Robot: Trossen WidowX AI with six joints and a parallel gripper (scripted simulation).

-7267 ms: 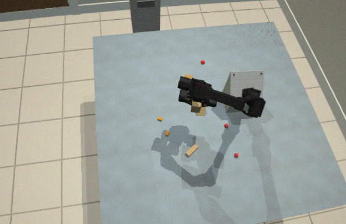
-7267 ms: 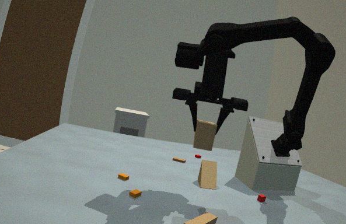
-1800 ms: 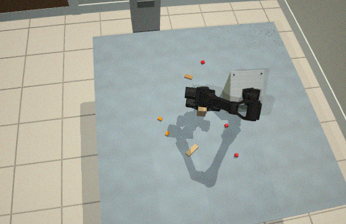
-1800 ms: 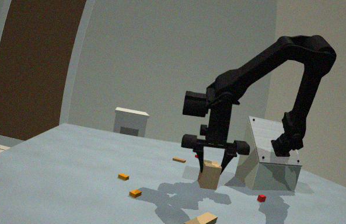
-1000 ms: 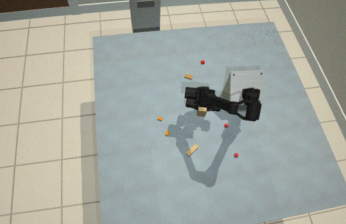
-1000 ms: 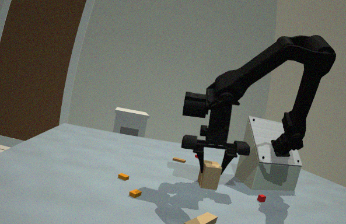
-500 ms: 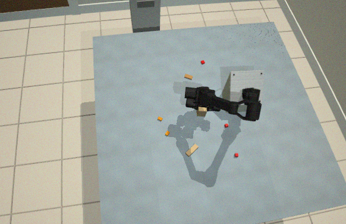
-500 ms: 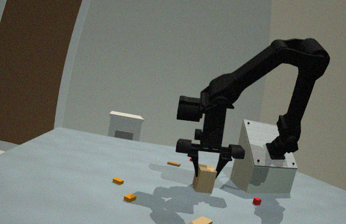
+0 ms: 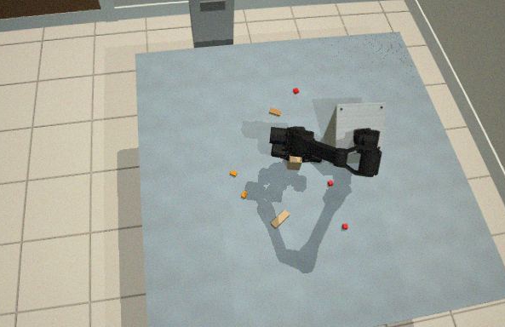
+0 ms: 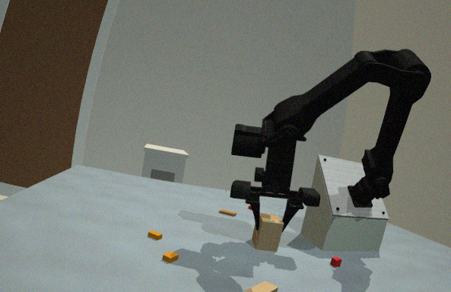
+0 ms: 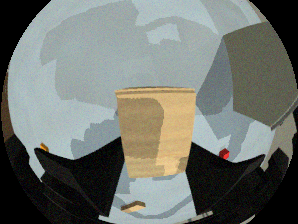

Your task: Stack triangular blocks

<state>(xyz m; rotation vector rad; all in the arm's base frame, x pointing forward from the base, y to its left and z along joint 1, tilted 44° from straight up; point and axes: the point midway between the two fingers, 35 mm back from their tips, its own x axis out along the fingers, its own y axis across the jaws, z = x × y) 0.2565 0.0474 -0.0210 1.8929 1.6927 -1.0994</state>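
Now: the tan triangular block 10 mm above my gripper tip. Also, from my gripper tip: flat tan plank (220 mm to the left, 100 mm ahead, 30 mm below).
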